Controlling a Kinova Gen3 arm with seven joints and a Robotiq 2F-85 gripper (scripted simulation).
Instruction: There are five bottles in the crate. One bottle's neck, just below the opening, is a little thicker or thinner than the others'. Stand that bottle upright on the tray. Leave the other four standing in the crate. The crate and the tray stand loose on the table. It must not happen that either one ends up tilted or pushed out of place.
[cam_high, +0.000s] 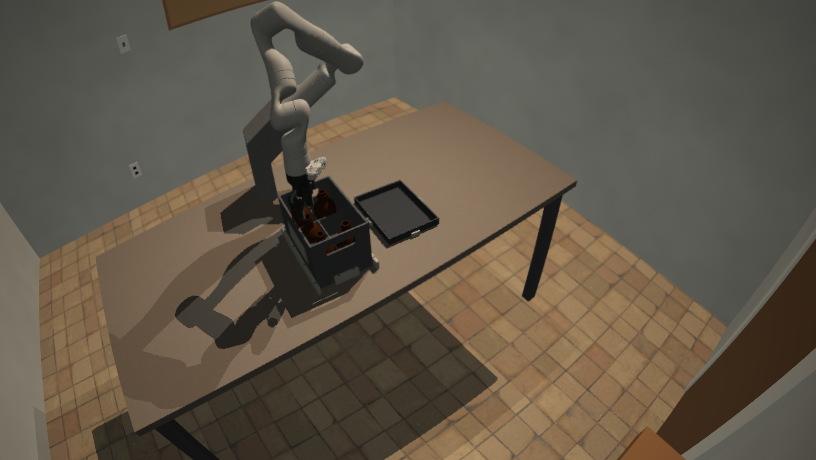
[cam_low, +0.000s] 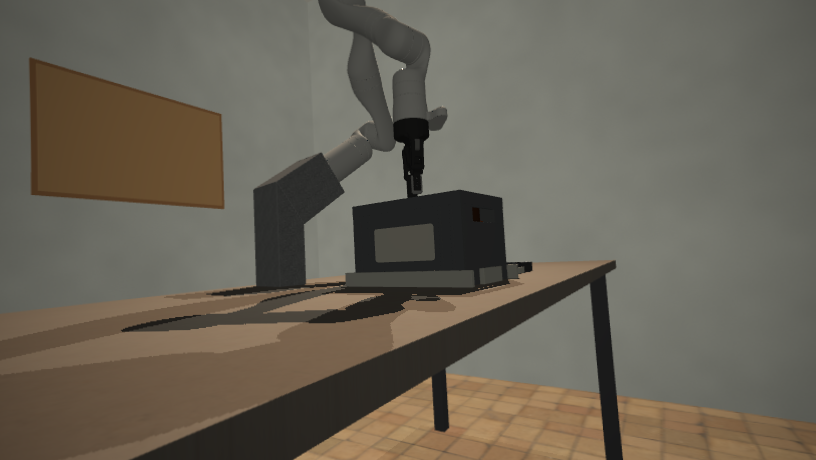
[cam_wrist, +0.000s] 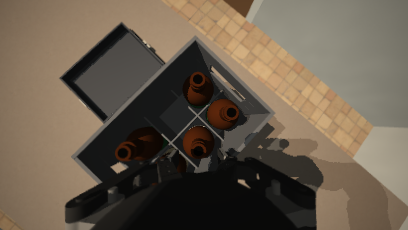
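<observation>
The crate lies 50 mm to the left of my hand and 120 mm below it. From my hand the other things lie so: dark tray 50 mm behind, 320 mm to the left, 190 mm below; glass bottle 90 mm behind, 90 mm to the left, 110 mm below.
</observation>
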